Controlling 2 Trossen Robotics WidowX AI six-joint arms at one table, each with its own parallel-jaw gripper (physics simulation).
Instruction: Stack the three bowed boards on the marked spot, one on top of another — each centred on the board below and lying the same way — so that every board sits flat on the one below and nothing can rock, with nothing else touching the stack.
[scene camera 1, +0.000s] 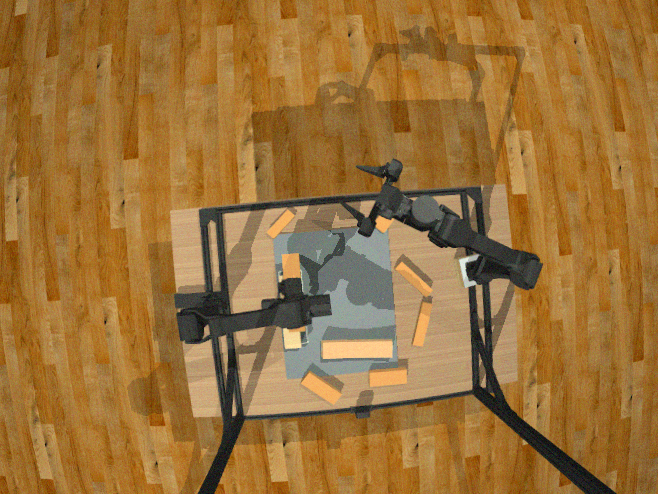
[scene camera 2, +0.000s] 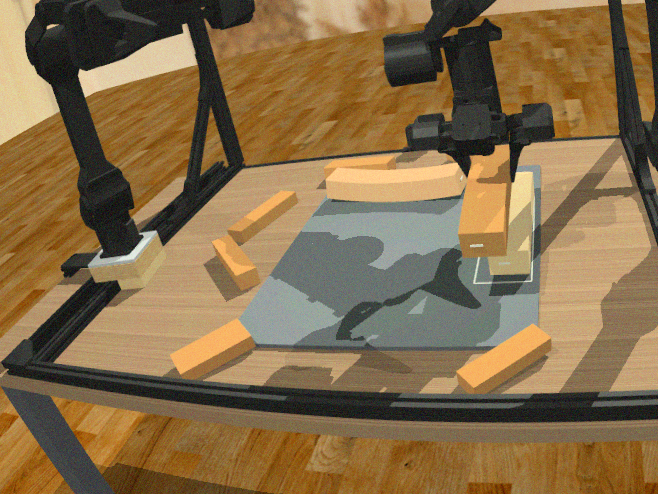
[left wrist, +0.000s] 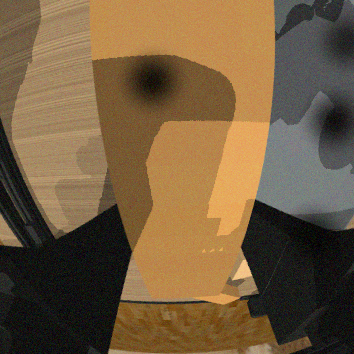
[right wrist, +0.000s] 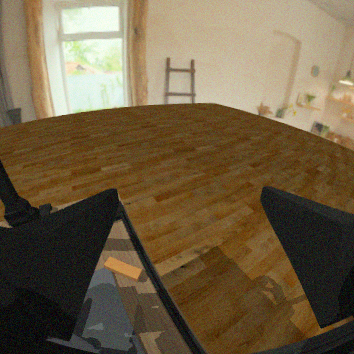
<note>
My left gripper (scene camera 2: 493, 182) holds an orange bowed board (scene camera 2: 483, 230), clear of everything else. My right gripper (scene camera 2: 206, 17) is open, with nothing in its grasp. Further things: a pale bowed board (scene camera 2: 518, 260) and a tan bowed board (scene camera 2: 448, 180).
The orange bowed board also shows in the left wrist view (left wrist: 183, 101). The tan bowed board shows as well in scene camera 1 (scene camera 1: 359, 348). My left gripper shows as well in the left wrist view (left wrist: 182, 199). The right wrist view misses the orange bowed board, which is hidden by my right gripper. The left wrist view does not show the pale bowed board, which is hidden by the orange bowed board.
</note>
